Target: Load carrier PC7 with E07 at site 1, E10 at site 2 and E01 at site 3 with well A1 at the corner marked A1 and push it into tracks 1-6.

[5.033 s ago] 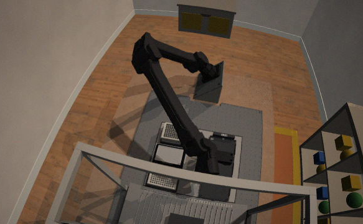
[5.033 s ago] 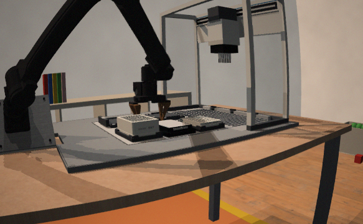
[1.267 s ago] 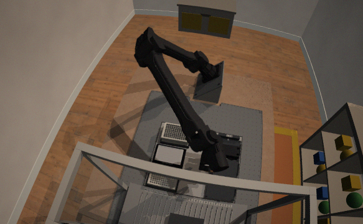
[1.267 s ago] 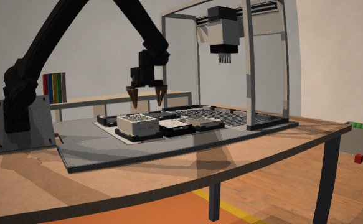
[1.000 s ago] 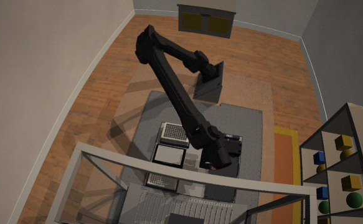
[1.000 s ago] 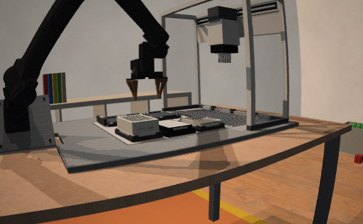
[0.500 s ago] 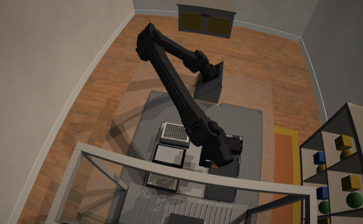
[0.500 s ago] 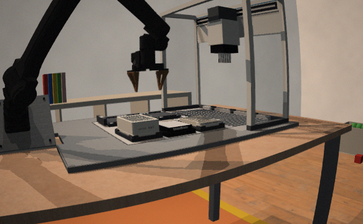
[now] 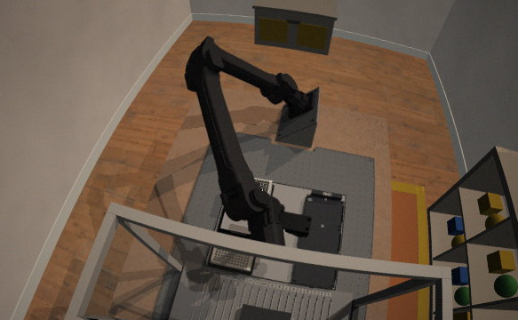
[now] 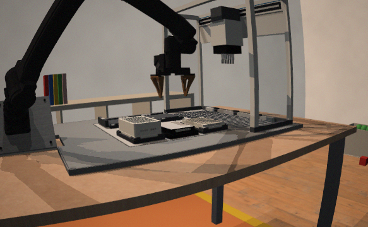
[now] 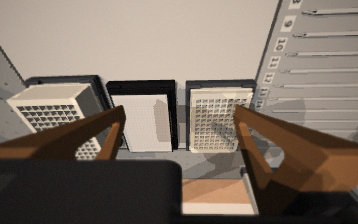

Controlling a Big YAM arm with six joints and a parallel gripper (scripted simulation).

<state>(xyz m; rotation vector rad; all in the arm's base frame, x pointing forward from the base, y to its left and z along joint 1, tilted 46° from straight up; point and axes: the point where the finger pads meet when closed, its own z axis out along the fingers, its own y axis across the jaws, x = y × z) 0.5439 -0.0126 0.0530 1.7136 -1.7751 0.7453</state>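
Now: hand 60 mm short of the 96-well plate E01, 90 mm to the left of it and 90 mm above it. Also, from my hand: nest S3: 60 mm ahead, 90 mm to the right, 110 mm below; then dark carrier PC7: 50 mm behind, 180 mm to the left, 100 mm below; then nest S2: 60 mm behind, 90 mm to the right, 110 mm below.
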